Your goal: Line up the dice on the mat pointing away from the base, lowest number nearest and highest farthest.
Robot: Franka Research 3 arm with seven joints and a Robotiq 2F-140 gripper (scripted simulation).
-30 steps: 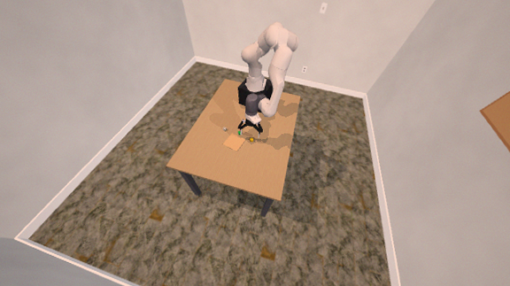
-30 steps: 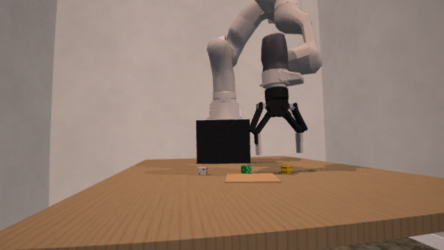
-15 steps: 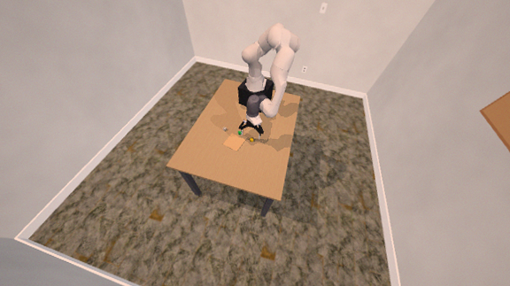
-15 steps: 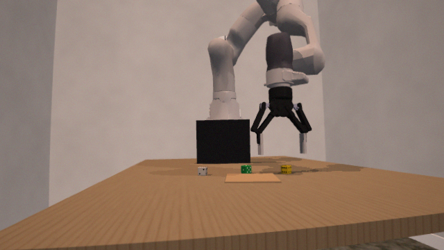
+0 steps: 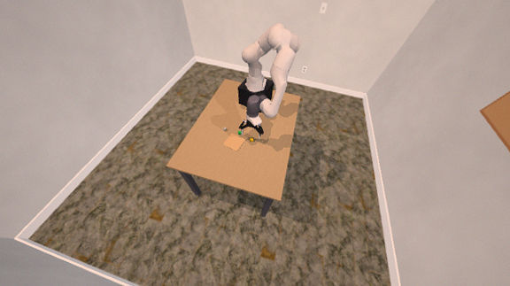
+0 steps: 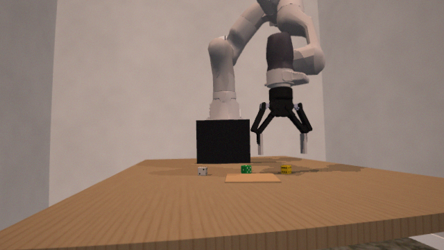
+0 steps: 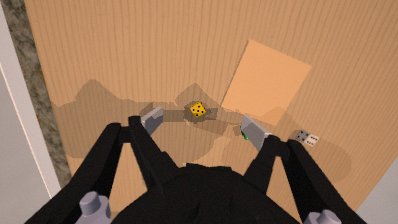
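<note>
The yellow die lies 6 cm below my hand and 1 cm to the left of it. Round my hand: tan mat: 12 cm to the right, 8 cm ahead, 7 cm below; then white die: 25 cm to the right, 6 cm below, 1 cm behind; then green die: 11 cm to the right, 6 cm below, 3 cm behind.
</note>
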